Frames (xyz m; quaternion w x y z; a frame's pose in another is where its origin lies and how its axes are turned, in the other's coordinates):
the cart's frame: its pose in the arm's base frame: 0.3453 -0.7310 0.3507 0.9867 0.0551 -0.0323 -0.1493
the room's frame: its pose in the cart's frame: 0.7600 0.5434 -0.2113 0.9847 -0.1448 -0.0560 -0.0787
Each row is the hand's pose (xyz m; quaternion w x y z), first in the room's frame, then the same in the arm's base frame.
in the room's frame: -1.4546 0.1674 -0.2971 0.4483 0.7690 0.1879 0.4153
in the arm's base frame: 0.0576 0.2994 -0.3096 0.6137 0.7188 0.0146 0.3262
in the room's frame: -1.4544 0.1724 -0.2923 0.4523 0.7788 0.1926 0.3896
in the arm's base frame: 0.0597 0.3046 -0.3057 0.6128 0.7306 0.0142 0.3007
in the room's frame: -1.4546 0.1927 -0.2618 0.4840 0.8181 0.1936 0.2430
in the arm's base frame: 0.0666 0.3289 -0.2791 0.6131 0.7748 -0.0098 0.1540
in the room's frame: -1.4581 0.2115 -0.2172 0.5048 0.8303 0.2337 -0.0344
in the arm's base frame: 0.0688 0.3563 -0.2391 0.5724 0.8109 -0.0013 -0.1219
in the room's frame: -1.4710 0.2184 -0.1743 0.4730 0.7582 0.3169 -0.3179
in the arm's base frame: 0.0574 0.3770 -0.2004 0.4740 0.7809 0.0710 -0.4006
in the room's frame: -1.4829 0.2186 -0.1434 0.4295 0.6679 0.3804 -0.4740
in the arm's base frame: 0.0447 0.3889 -0.1723 0.3911 0.7221 0.1412 -0.5529
